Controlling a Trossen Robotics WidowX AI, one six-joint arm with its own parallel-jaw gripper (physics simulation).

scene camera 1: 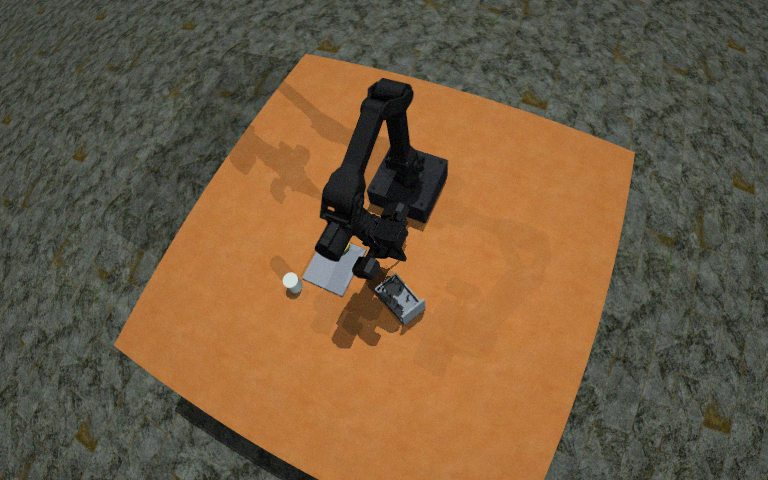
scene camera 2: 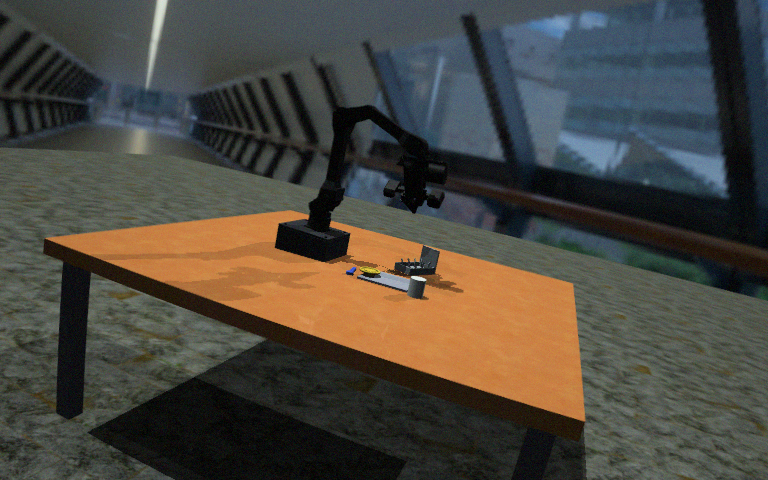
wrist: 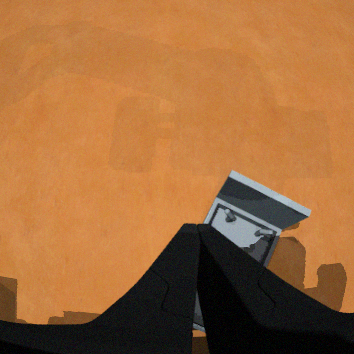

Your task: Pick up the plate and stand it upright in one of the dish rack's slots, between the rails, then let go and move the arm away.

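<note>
The yellow plate (scene camera 2: pixel 369 271) lies roughly flat at the robot-base end of a grey flat board (scene camera 1: pixel 327 271) (scene camera 2: pixel 390 280). In scene camera 1 a sliver of the plate (scene camera 1: pixel 347 247) shows beside the arm, which hides the rest. My gripper (scene camera 1: pixel 404 259) (scene camera 2: pixel 414 211) (wrist: pixel 194 235) is shut with nothing between its fingertips. It hangs high above the table, apart from the plate. The grey dish rack (scene camera 1: pixel 415 310) (scene camera 2: pixel 429 259) (wrist: pixel 250 197) stands on the table with its tall end panel upright. In the wrist view the fingers hide part of the rack. No plate shows in it.
A white cylinder (scene camera 1: pixel 291 281) (scene camera 2: pixel 416 287) stands by the board's far end from the robot base. A small blue object (scene camera 2: pixel 351 271) lies beside the plate. The black robot base (scene camera 1: pixel 410 183) (scene camera 2: pixel 311 240) stands on the orange table (scene camera 1: pixel 481 396) (scene camera 2: pixel 481 339) behind the board and rack.
</note>
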